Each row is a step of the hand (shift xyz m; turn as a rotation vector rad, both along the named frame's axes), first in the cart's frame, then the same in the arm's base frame.
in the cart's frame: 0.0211 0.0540 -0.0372 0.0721 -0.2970 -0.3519
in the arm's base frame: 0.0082 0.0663 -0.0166 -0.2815 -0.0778 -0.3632
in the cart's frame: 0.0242 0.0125 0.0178 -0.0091 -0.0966 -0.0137
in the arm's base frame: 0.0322 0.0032 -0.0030 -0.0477 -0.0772 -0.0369
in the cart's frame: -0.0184 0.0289 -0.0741 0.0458 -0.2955 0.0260
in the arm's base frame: -0.0511 0.0610 -0.0180 -0.0517 -0.2664 -0.1283
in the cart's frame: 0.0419 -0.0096 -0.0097 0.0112 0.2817 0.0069
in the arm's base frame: 0.0188 -0.0014 -0.0398 0.1072 0.2409 0.1001
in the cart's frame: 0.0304 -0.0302 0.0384 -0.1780 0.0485 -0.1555
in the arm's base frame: 0.0355 -0.0438 -0.0117 -0.2058 0.1106 0.0601
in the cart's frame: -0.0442 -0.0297 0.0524 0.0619 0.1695 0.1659
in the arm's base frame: -0.0057 -0.0541 0.0513 0.2076 0.0670 0.1118
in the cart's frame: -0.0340 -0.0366 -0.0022 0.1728 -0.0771 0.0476
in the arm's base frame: -0.0368 -0.0323 0.0101 0.1221 -0.0818 -0.1283
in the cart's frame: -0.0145 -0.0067 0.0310 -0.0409 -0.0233 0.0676
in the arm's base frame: 0.0082 -0.0220 0.0258 0.0086 -0.0559 0.0599
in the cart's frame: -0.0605 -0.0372 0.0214 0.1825 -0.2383 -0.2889
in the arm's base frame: -0.0395 -0.0459 0.0428 -0.1457 -0.0529 -0.3867
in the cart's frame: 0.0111 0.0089 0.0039 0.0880 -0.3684 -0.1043
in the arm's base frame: 0.0131 0.0063 -0.0026 -0.1330 -0.2623 -0.2605
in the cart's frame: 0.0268 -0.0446 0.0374 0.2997 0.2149 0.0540
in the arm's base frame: 0.0275 -0.0559 -0.0149 0.3108 0.1740 -0.1096
